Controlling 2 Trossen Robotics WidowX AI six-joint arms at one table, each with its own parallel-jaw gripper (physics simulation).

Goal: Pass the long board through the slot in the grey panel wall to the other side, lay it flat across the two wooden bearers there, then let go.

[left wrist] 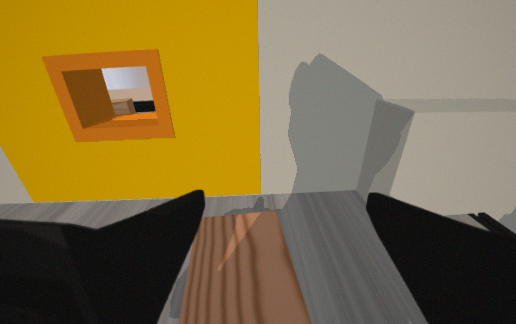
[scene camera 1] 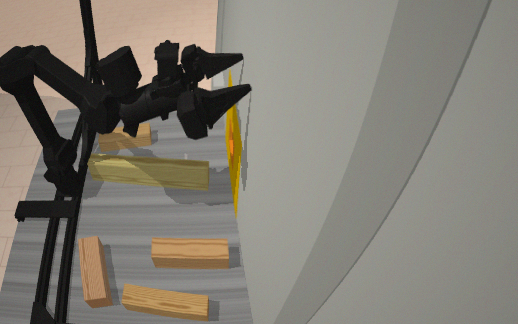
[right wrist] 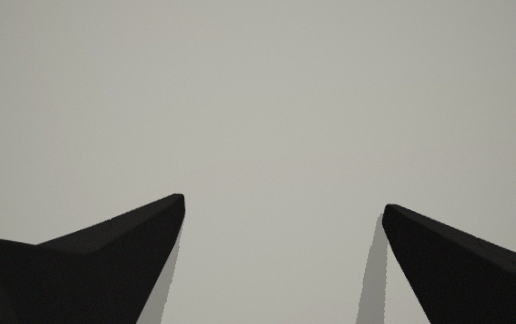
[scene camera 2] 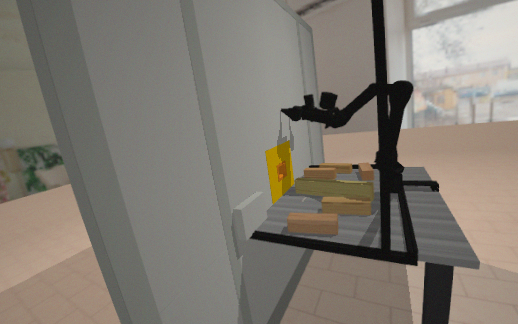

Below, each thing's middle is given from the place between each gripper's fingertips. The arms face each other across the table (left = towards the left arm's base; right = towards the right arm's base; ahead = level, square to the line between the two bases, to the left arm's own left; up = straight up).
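The pale block (scene camera 2: 251, 213) is 110 mm to the right of my left hand, 170 mm behind it and 20 mm below it. As for the orange slot (left wrist: 78, 81), my left hand is 120 mm to the left of it, 140 mm short of it and 40 mm below it.
From my right hand, the pale block is 430 mm behind, 40 mm to the left and 330 mm below, while the orange slot is 120 mm behind that hand, 30 mm to the left of it and 270 mm below it.
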